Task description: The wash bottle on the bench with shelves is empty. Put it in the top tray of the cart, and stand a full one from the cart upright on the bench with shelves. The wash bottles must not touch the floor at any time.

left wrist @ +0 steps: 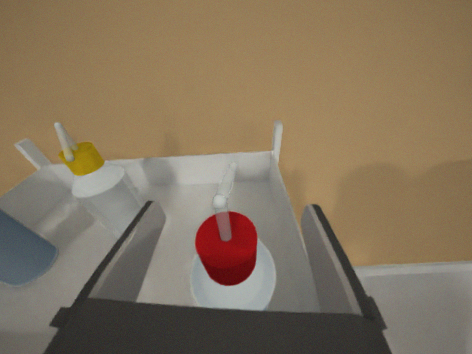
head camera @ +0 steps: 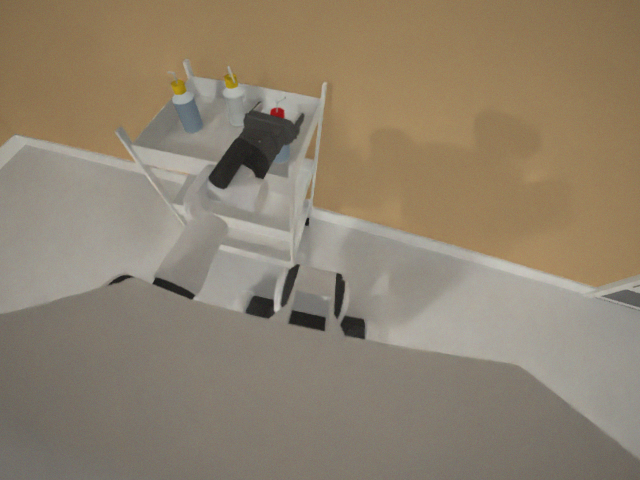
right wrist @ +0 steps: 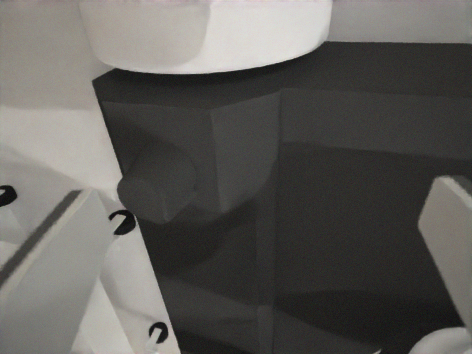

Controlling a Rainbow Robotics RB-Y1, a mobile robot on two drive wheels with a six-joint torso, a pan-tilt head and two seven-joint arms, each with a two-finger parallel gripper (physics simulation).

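Frame: origin at the robot's base, x back, y right, z up, level; centimetres.
Where they show: left gripper, between the fingertips: (left wrist: 231, 211) (head camera: 281, 110); right gripper, between the fingertips: (right wrist: 259, 206).
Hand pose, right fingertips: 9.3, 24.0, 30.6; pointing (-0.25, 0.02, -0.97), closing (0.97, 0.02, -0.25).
Things, the pixels of their top centre, and the offset from my right fingertips, as dx, dy, dz.
- wash bottle with a red cap, centre of its top: (left wrist: 222, 180) (head camera: 278, 97) -46.8, -41.1, +53.1
- yellow-capped wash bottle with blue contents, centre of its top: (head camera: 171, 70) -52.0, -71.1, +53.1
A wash bottle with a red cap (head camera: 282, 153) (left wrist: 227, 250) and blue lower body stands upright in the cart's top tray (head camera: 170, 158) (left wrist: 200, 168), at its right side. My left gripper (head camera: 279, 114) (left wrist: 231, 211) is open, with its fingers on either side of this bottle, and nothing is gripped. A yellow-capped wash bottle with blue contents (head camera: 187, 112) (left wrist: 25, 252) stands at the tray's left. A yellow-capped bottle with a clear, pale body (head camera: 234, 103) (left wrist: 107, 192) stands between them. My right gripper (right wrist: 259, 206) is open and empty. No bench with shelves can be made out.
The white cart has upright corner posts (head camera: 321, 124) and a lower shelf under my left arm. A low white edge (head camera: 413, 237) runs between the pale floor and the tan surface. Part of a white-framed grey object (head camera: 625, 295) shows at the head view's right edge.
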